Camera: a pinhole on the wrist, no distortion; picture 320 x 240 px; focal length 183.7 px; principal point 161.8 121.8 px. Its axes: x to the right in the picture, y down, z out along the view. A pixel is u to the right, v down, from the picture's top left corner.
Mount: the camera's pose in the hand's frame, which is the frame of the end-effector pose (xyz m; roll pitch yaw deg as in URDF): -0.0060 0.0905 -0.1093 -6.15 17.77 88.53
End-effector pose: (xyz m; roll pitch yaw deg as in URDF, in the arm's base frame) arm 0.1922 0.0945 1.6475 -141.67 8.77 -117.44
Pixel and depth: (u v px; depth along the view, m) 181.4 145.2 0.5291
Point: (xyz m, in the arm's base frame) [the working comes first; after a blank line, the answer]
In the camera's frame: 0.0565 0.0674 0.5291

0.2718 0.2736 1.1941
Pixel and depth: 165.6 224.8 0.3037
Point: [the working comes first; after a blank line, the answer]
In the camera's frame: 0.0063 0.1703 0.3037

0.2592 0.3299 1.4402
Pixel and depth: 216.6 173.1 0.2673
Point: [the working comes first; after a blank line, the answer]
In the camera's frame: 0.0797 0.0746 0.2673

0.1460 0.2767 1.4250
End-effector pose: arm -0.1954 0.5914 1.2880 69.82 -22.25 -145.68
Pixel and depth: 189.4 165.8 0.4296
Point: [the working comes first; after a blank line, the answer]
In the camera's frame: 0.0645 0.1029 0.4296

-0.0558 0.8723 1.5623
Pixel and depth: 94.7 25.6 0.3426
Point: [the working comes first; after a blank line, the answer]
In the camera's frame: -0.1251 -0.1794 0.3426

-0.3755 0.7447 1.4933
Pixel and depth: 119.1 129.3 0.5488
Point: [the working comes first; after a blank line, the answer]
In the camera's frame: -0.1276 0.0224 0.5488

-0.2512 1.0041 1.5171
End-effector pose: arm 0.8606 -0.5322 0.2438 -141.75 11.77 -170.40
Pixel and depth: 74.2 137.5 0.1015
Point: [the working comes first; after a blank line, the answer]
In the camera's frame: -0.0484 0.0087 0.1015

0.8853 -0.4684 0.2028
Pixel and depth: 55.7 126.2 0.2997
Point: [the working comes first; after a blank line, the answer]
In the camera's frame: -0.1731 0.0072 0.2997

0.9652 -0.6429 0.0687
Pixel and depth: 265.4 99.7 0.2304
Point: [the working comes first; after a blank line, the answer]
In the camera's frame: 0.1299 -0.0277 0.2304

0.8758 -0.3479 0.0154
